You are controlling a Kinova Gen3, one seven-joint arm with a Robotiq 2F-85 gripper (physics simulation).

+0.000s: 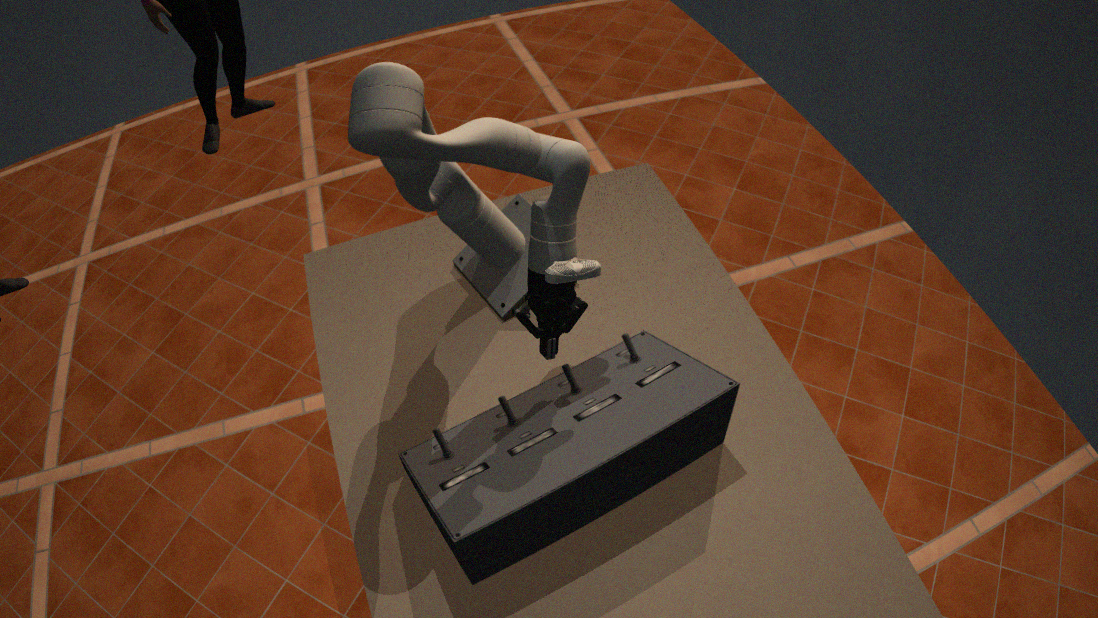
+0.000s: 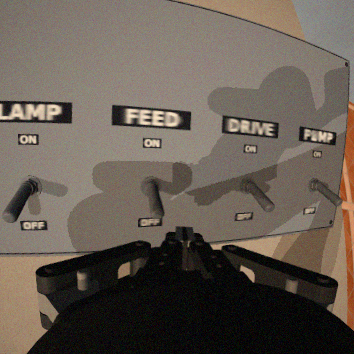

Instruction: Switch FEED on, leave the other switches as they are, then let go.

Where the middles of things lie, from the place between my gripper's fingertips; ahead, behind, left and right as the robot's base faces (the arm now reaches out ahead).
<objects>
I see the grey switch box (image 1: 506, 489) 120 mm ahead of my hand, 60 mm below it and 40 mm to the right of it.
</objects>
